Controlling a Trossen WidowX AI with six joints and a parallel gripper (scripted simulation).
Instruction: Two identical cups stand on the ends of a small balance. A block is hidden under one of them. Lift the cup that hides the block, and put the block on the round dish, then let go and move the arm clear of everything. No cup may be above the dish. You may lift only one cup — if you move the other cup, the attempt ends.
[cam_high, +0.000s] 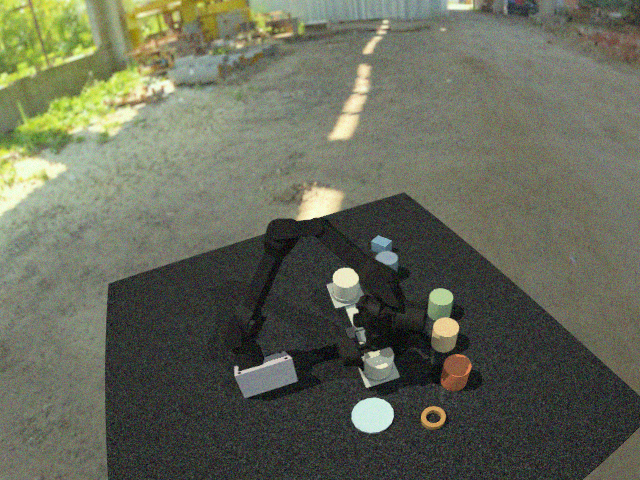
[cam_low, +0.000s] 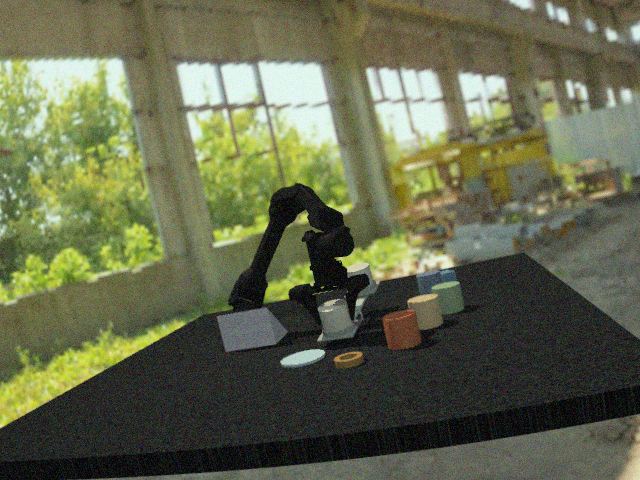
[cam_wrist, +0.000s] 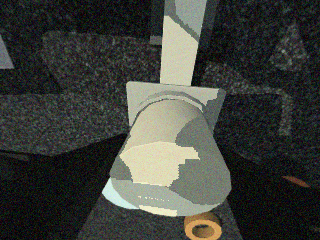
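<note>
Right now the block is 1 cm below my gripper tip. From my gripper tip the other things lie so: round pale blue dish 11 cm to the right, 5 cm behind, 4 cm below; small balance 14 cm to the left, 1 cm below; cream cup 2 cm to the right, 1 cm above.
</note>
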